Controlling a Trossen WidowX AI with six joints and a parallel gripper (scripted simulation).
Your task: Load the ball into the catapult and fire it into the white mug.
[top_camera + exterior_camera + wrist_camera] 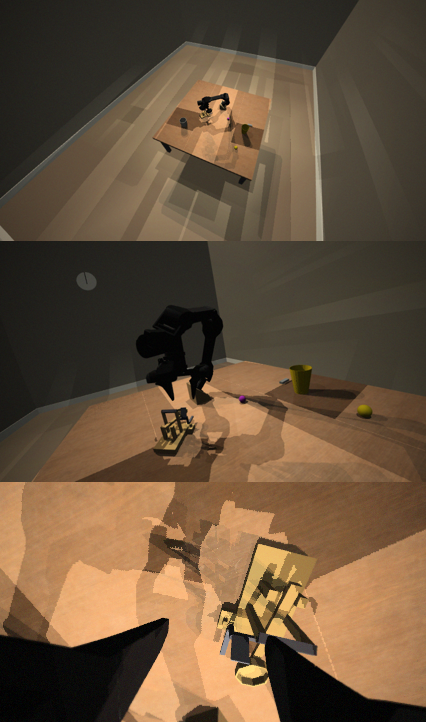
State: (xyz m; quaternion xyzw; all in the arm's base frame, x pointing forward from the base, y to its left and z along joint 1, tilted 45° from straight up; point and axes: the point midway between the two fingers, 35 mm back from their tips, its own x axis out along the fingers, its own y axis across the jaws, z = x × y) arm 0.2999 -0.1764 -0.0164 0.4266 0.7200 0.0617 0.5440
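The purple ball is 28 cm to the left of my gripper tip, 14 cm below it and 10 cm behind it. Round my gripper tip: yellow cup (54 cm to the left, 13 cm below, 3 cm ahead); wooden catapult (10 cm below, 8 cm behind, 2 cm to the right); white mug (25 cm to the right, 20 cm ahead, 13 cm below).
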